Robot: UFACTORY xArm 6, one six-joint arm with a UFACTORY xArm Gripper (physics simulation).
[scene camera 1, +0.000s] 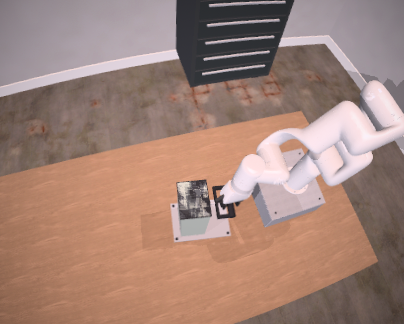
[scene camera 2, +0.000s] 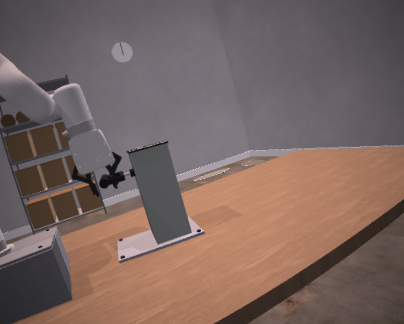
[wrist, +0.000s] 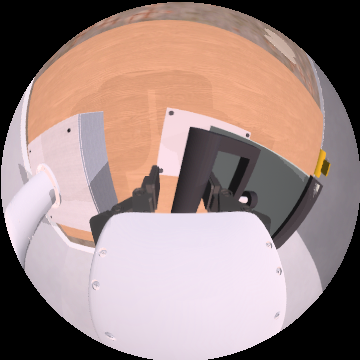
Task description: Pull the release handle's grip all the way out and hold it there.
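The release handle (scene camera 1: 226, 216) (scene camera 2: 116, 177) (wrist: 194, 165) is a black rectangular frame with a thick round grip bar on its outer side. A short, light rod joins it to the side of the tall grey-green post (scene camera 1: 194, 200) (scene camera 2: 162, 200) (wrist: 270, 182). The post stands upright on a pale base plate (scene camera 1: 220, 228) (scene camera 2: 135, 246) (wrist: 172, 135). My gripper (scene camera 1: 230, 203) (scene camera 2: 103, 183) (wrist: 180, 176) is partly open around the grip bar. In the wrist view one finger is left of the bar with a gap, and the other is close to its right side, where contact is unclear.
The grey box under the arm (scene camera 1: 290, 215) (scene camera 2: 35, 280) (wrist: 60, 155) stands on the wooden table (scene camera 1: 75, 225) (scene camera 2: 300, 215) (wrist: 150, 55), on the handle side of the post. A dark drawer cabinet (scene camera 1: 186, 57) stands on the floor beyond the table. A shelf unit (scene camera 2: 52, 83) with boxes stands behind the arm.
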